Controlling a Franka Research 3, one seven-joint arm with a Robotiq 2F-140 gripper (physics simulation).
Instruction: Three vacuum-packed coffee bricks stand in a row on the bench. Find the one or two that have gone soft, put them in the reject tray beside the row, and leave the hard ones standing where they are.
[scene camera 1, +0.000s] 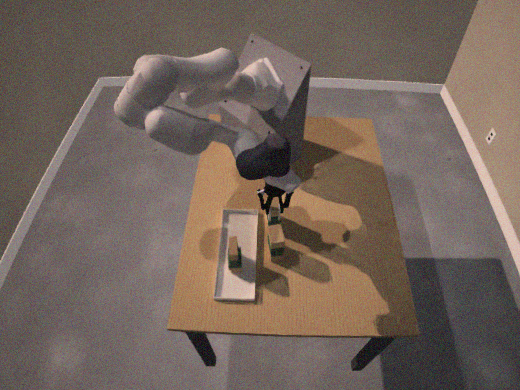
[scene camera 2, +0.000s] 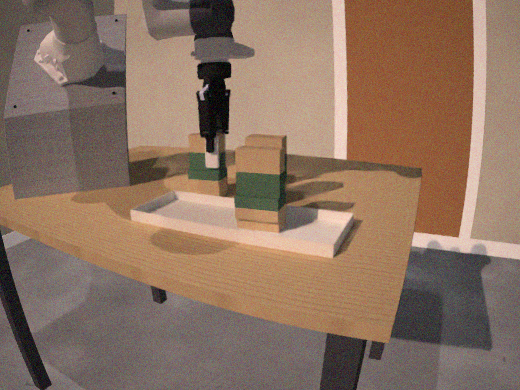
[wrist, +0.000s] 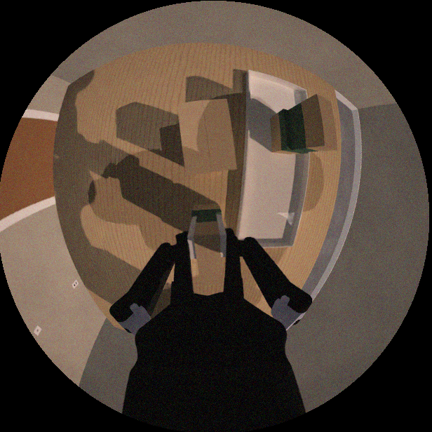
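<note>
The coffee brick nearest the robot base (scene camera 1: 274, 218) (scene camera 2: 198, 162) (wrist: 206, 215), tan with a green band, stands upright on the bench. My gripper (scene camera 1: 275, 209) (scene camera 2: 212, 159) (wrist: 206, 223) points down and is shut on it, with one pale fingertip pad on each side; the far pad is hidden in scene camera 2. A second brick (scene camera 1: 276, 239) (scene camera 2: 266, 140) (wrist: 207, 135) stands upright on the bench, apart from the gripper and mostly hidden in scene camera 2. A third brick (scene camera 1: 234, 252) (scene camera 2: 259, 185) (wrist: 292, 131) stands upright in the white reject tray (scene camera 1: 240, 285) (scene camera 2: 185, 212) (wrist: 267, 200).
The tray lies close beside the row, its long side parallel to it. The grey robot pedestal (scene camera 1: 296, 117) (scene camera 2: 67, 150) stands at the bench's far end in scene camera 1. The bench top (scene camera 1: 340, 300) (scene camera 2: 300, 285) carries long shadows of the arm and bricks.
</note>
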